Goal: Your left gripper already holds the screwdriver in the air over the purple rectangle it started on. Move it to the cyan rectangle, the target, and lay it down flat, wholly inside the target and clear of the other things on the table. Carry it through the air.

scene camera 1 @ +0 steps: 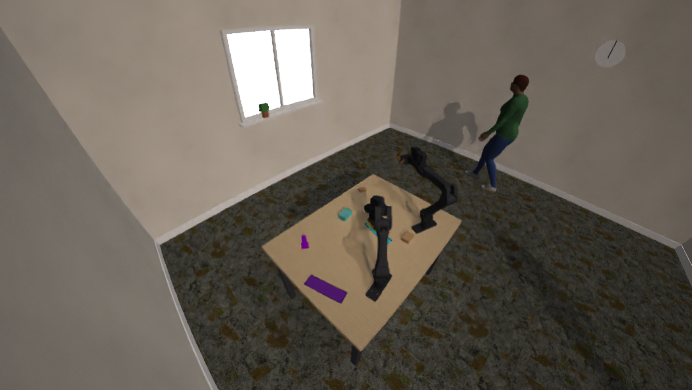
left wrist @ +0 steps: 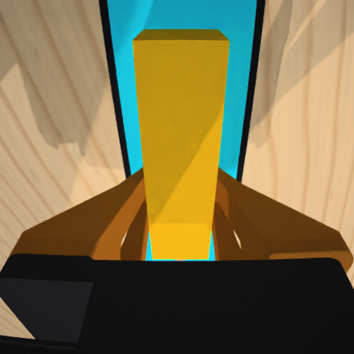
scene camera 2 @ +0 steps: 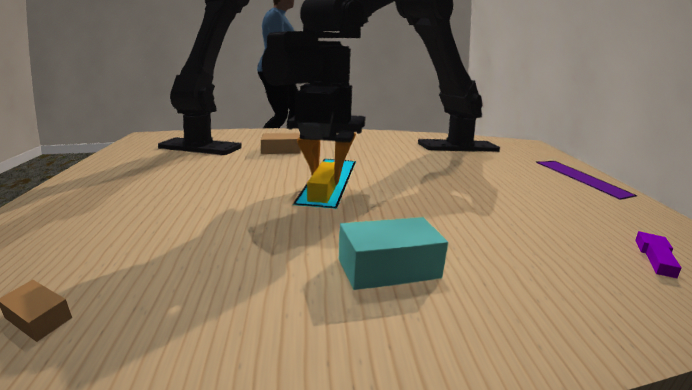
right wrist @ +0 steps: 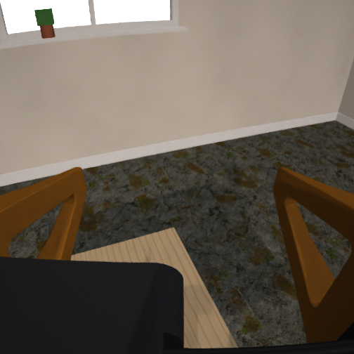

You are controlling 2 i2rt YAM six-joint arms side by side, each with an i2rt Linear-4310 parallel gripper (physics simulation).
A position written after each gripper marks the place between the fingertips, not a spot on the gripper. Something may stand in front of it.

Note:
In view: the left gripper (scene camera 2: 326, 183), the right gripper (right wrist: 179, 177), a teal block (scene camera 2: 380, 253), a screwdriver (scene camera 2: 321, 185) and a cyan rectangle (scene camera 2: 348, 166).
The screwdriver also shows in the left wrist view (left wrist: 180, 74). The left gripper is seen too in the left wrist view (left wrist: 180, 176). The left wrist view does not show the teal block: it is out of frame. The right wrist view does not show the teal block: it is out of frame.

